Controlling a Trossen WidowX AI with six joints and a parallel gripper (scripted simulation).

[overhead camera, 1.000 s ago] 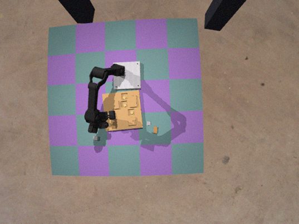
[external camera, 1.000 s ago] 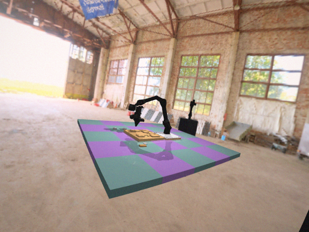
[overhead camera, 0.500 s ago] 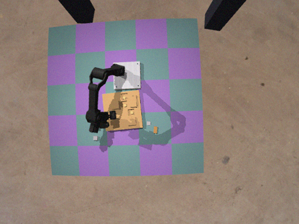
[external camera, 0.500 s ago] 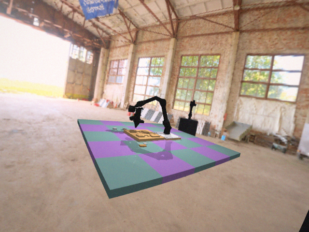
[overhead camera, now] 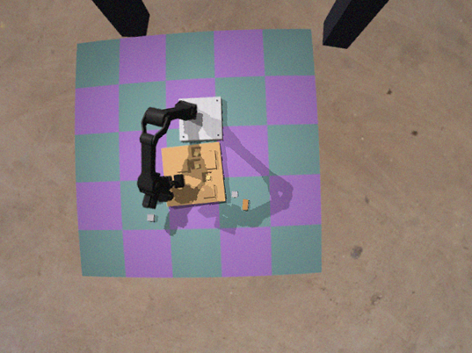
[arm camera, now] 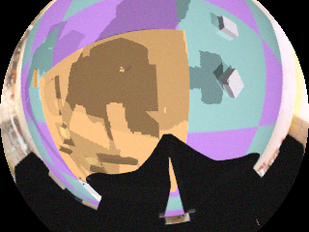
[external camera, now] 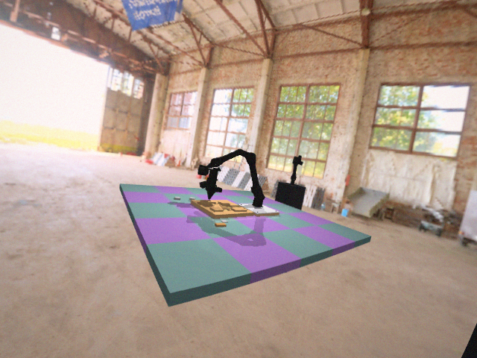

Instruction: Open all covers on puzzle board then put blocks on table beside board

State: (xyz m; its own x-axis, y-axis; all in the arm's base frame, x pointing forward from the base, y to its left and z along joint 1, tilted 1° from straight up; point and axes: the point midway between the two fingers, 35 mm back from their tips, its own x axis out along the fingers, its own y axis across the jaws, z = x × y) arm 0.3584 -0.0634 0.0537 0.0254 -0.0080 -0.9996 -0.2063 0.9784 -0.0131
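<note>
My gripper tip is now 120 mm to the right of the orange puzzle board, 60 mm past it and 10 mm above it. From my gripper tip the other things lie so: orange block (390 mm to the left, 70 mm ahead, 30 mm below).
</note>
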